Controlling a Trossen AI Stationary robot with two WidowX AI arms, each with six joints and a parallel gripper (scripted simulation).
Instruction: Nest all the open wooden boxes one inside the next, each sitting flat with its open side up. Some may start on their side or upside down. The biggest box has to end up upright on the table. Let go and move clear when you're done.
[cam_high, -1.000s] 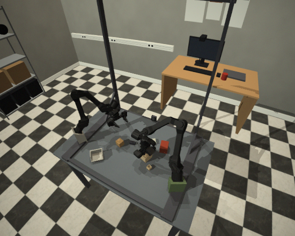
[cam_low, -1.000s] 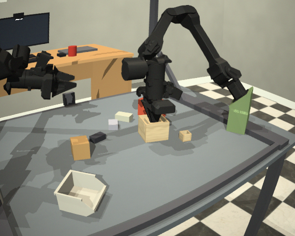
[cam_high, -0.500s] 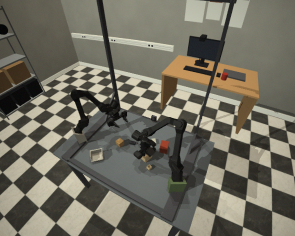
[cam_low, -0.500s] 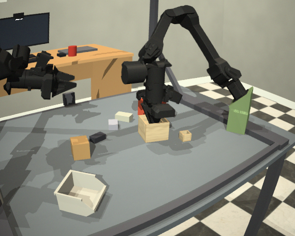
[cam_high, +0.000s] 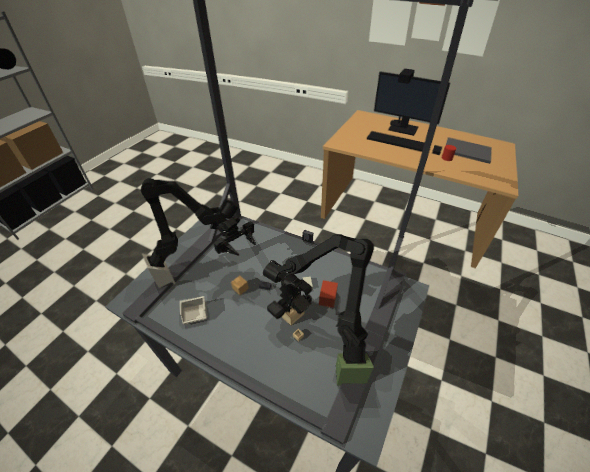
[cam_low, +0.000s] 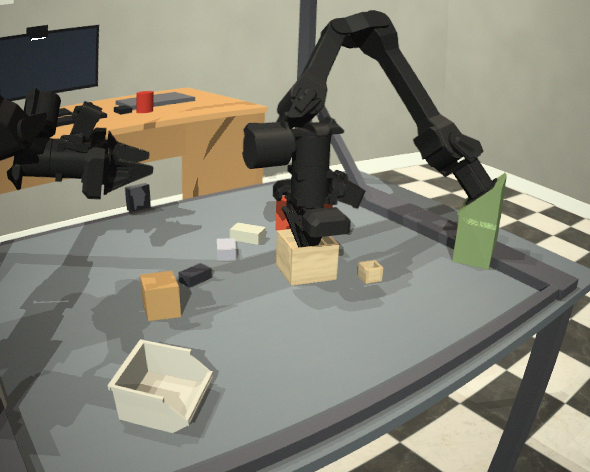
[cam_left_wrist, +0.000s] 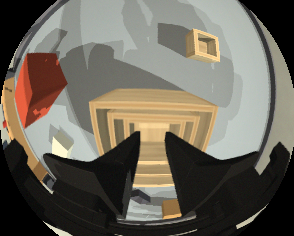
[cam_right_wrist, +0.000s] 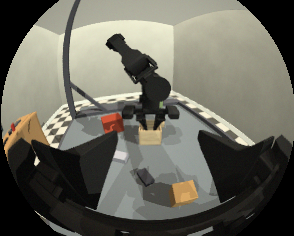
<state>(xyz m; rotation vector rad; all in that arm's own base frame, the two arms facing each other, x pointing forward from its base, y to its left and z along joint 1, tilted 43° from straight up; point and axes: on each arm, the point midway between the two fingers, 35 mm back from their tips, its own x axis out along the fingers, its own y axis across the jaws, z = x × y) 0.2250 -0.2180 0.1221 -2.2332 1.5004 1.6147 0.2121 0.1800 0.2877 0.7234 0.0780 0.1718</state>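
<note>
The orange cube is 18 cm below my right hand, 7 cm ahead of it and 1 cm to the left of it. From my right hand the other things lie so: black block 20 cm below, 10 cm to the left, 1 cm ahead; then grey piece 20 cm below, 19 cm to the left, 4 cm behind; then cream block 26 cm to the left, 20 cm below, 8 cm behind.
</note>
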